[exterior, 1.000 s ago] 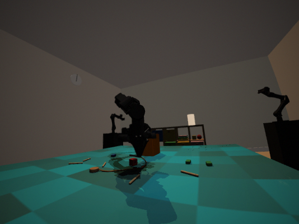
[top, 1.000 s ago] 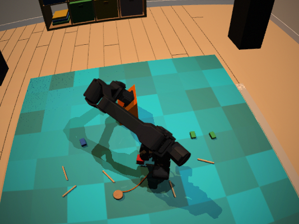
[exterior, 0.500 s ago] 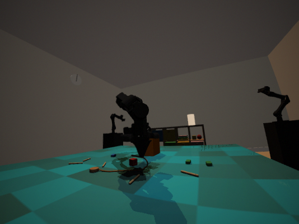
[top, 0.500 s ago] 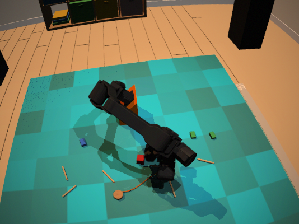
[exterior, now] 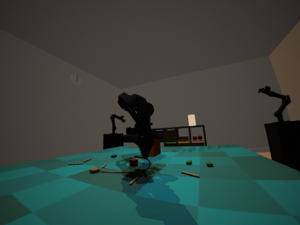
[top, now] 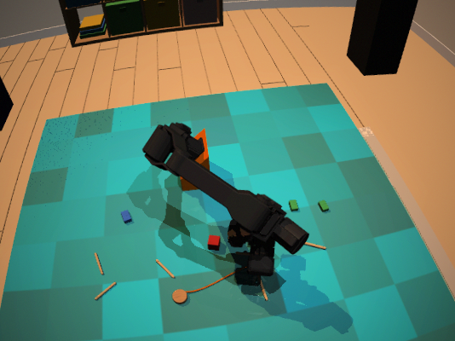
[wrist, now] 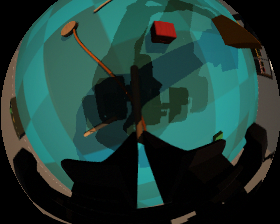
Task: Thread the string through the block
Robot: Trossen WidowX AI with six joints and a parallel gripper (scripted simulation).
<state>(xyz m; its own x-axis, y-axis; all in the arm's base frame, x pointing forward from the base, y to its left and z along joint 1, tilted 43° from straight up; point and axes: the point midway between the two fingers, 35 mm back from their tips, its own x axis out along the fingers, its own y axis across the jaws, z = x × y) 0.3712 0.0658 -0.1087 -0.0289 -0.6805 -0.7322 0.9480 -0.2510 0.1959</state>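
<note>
The red cube is 90 mm behind my gripper tip, 110 mm to the right of it and 40 mm below it. Round my gripper tip: blue cube 230 mm behind, 370 mm to the right, 50 mm below; then round wooden button 60 mm ahead, 230 mm to the right, 50 mm below; then green cube 160 mm behind, 240 mm to the left, 50 mm below.
</note>
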